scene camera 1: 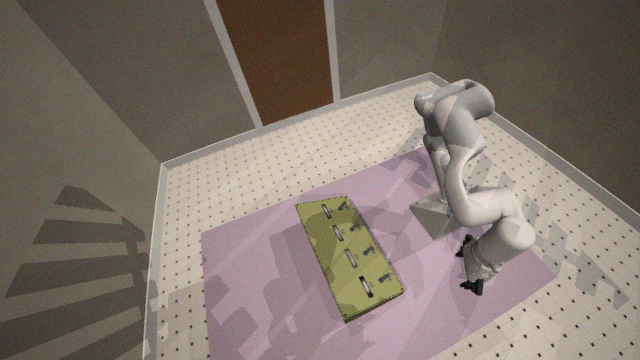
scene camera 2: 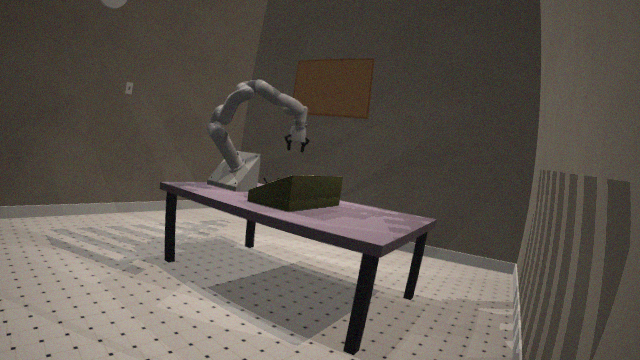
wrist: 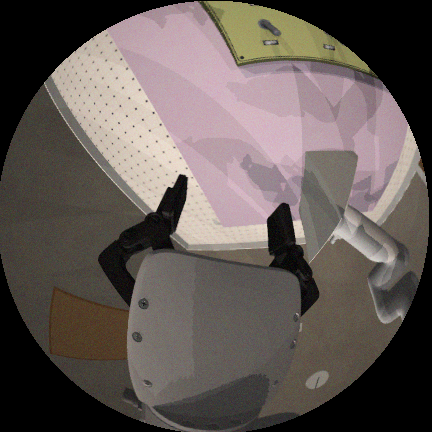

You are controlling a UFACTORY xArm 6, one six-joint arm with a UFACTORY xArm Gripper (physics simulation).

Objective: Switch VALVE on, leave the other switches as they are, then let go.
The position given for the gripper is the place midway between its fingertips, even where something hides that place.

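Scene camera 1: the gripper (scene camera 1: pixel 462 270), olive switch panel (scene camera 1: pixel 354 277). Olive switch panel again, scene camera 2 (scene camera 2: pixel 294 193). Gripper again, wrist view (wrist: pixel 232 198).
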